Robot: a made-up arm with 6 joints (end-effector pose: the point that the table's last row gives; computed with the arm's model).
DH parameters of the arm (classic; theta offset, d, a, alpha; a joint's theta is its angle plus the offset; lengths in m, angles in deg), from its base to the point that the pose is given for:
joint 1: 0 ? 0 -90
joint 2: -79.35 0 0.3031 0
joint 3: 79.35 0 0.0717 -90
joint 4: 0 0.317 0 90
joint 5: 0 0 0.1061 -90
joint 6: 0 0.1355 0 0
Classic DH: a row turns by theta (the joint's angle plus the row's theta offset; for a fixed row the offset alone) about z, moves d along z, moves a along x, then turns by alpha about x.
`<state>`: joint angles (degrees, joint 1 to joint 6).
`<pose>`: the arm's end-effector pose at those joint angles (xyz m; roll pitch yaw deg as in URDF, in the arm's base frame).
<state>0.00 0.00 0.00 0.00 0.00 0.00</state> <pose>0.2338 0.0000 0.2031 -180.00 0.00 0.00</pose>
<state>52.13 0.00 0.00 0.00 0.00 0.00</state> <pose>0.1435 0.1846 0.2031 -180.00 0.00 52.13</pose>
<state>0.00 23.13 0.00 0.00 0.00 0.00</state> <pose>0.1543 0.0000 0.1237 -180.00 23.13 0.00</pose>
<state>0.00 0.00 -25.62 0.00 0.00 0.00</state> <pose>0.4120 0.0000 0.3244 -180.00 -25.62 0.00</pose>
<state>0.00 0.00 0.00 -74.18 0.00 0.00</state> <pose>0.1566 0.1021 0.2031 -180.00 0.00 74.18</pose>
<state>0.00 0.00 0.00 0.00 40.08 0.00</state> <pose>0.1217 0.0000 0.1666 -180.00 40.08 0.00</pose>
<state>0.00 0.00 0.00 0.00 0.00 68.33</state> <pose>0.2338 0.0000 0.2031 -180.00 0.00 -68.33</pose>
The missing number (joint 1, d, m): 0.3577
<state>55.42 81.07 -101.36 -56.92 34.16 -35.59</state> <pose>0.3016 0.4548 -0.0827 178.64 28.04 142.47</pose>
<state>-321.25 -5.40 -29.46 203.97 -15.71 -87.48</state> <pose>0.1377 0.1828 0.2844 -163.83 14.14 -73.78</pose>
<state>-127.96 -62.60 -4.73 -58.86 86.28 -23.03</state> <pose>-0.1861 -0.0599 0.3831 130.42 39.38 -108.82</pose>
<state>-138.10 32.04 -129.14 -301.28 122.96 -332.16</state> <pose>-0.3022 -0.4679 0.6044 -126.81 33.52 -126.43</pose>
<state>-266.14 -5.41 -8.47 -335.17 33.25 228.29</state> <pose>-0.0092 0.2271 0.2056 -168.21 -17.95 -159.44</pose>
